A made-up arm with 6 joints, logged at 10 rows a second.
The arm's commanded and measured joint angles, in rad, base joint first. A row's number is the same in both.
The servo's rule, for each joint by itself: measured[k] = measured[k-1] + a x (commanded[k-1-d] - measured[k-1]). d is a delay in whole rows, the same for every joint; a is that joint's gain. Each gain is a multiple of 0.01, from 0.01 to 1. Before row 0 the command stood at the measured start. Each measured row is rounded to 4 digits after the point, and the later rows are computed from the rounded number. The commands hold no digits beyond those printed.
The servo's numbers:
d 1
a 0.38 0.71 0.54 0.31 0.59 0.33
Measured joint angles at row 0:
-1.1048, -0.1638, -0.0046, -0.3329, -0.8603, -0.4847
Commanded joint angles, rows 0 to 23:
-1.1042, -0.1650, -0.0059, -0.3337, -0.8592, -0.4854
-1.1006, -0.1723, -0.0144, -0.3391, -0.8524, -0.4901
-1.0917, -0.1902, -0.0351, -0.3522, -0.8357, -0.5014
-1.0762, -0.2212, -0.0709, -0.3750, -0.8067, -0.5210
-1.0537, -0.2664, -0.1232, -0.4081, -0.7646, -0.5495
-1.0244, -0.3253, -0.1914, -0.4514, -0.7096, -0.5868
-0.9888, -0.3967, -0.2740, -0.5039, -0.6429, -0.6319
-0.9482, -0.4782, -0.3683, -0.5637, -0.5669, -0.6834
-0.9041, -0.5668, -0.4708, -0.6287, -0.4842, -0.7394
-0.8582, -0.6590, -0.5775, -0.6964, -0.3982, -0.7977
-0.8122, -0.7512, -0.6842, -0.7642, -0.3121, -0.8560
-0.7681, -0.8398, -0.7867, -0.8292, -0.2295, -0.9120
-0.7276, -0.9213, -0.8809, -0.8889, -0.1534, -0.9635
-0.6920, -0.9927, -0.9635, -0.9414, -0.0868, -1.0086
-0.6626, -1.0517, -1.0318, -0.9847, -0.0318, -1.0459
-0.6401, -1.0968, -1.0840, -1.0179, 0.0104, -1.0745
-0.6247, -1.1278, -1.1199, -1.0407, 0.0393, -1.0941
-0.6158, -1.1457, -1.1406, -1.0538, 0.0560, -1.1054
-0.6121, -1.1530, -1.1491, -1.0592, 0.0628, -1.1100
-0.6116, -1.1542, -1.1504, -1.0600, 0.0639, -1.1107
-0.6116, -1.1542, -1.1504, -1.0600, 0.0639, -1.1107
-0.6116, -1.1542, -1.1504, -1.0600, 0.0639, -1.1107
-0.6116, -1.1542, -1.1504, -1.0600, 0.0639, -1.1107
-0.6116, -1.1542, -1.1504, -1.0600, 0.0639, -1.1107
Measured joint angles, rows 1 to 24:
-1.1048, -0.1638, -0.0046, -0.3329, -0.8603, -0.4847
-1.1046, -0.1647, -0.0053, -0.3331, -0.8597, -0.4849
-1.1031, -0.1701, -0.0102, -0.3350, -0.8554, -0.4866
-1.0988, -0.1844, -0.0236, -0.3403, -0.8438, -0.4915
-1.0902, -0.2105, -0.0491, -0.3511, -0.8219, -0.5012
-1.0763, -0.2502, -0.0891, -0.3688, -0.7881, -0.5171
-1.0566, -0.3035, -0.1443, -0.3944, -0.7418, -0.5401
-1.0308, -0.3697, -0.2143, -0.4283, -0.6834, -0.5704
-0.9994, -0.4467, -0.2975, -0.4703, -0.6147, -0.6077
-0.9632, -0.5320, -0.3911, -0.5194, -0.5377, -0.6512
-0.9233, -0.6222, -0.4918, -0.5743, -0.4554, -0.6995
-0.8811, -0.7138, -0.5957, -0.6332, -0.3709, -0.7511
-0.8382, -0.8033, -0.6988, -0.6940, -0.2875, -0.8042
-0.7962, -0.8871, -0.7971, -0.7544, -0.2084, -0.8568
-0.7566, -0.9621, -0.8870, -0.8124, -0.1367, -0.9069
-0.7209, -1.0257, -0.9652, -0.8658, -0.0748, -0.9528
-0.6902, -1.0762, -1.0294, -0.9130, -0.0245, -0.9930
-0.6653, -1.1128, -1.0783, -0.9526, 0.0131, -1.0264
-0.6465, -1.1362, -1.1119, -0.9840, 0.0384, -1.0525
-0.6334, -1.1481, -1.1320, -1.0073, 0.0528, -1.0715
-0.6251, -1.1524, -1.1419, -1.0236, 0.0593, -1.0844
-0.6200, -1.1537, -1.1465, -1.0349, 0.0620, -1.0931
-0.6168, -1.1541, -1.1486, -1.0427, 0.0631, -1.0989
-0.6148, -1.1542, -1.1496, -1.0481, 0.0636, -1.1028

